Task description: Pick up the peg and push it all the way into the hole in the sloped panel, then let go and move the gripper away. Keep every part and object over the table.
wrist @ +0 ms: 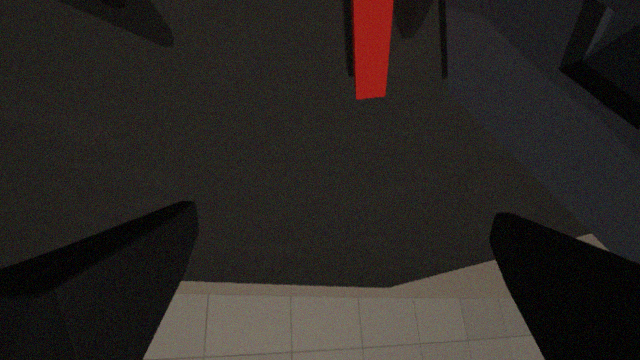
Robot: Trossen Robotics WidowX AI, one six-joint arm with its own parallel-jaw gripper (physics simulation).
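Frame: origin at the arm's base, x ahead, y left, z up, level; centimetres.
Where they show: gripper, fingertip midpoint: [345,221].
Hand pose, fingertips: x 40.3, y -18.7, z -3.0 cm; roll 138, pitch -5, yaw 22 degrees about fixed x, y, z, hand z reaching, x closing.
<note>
After its pixels a point has its place.
A long red bar [371,50] {x 41.2, y -17.3, z -8.8 cm}, which looks like the peg, enters from the top edge of the wrist view, right of centre. Its near end is square, and its far end is cut off by the frame. My gripper [345,221] {x 40.3, y -18.8, z -3.0 cm} is wide open and empty, its two black fingers at the lower left and lower right. The red bar lies beyond the fingertips, farther up the view, and is not touched by them. I cannot make out the hole or tell which surface is the sloped panel.
The dark table top [280,165] {x 41.3, y -28.5, z -10.0 cm} ends along an angled edge low in view, with pale tiled floor [325,325] beyond. A blue-grey surface [520,115] {x 45.4, y -15.7, z -6.0 cm} runs down the right side, with a black angular frame [575,62] {x 43.7, y -13.0, z -5.3 cm} at the upper right. Thin black strips flank the red bar. Dark shadows show at the top.
</note>
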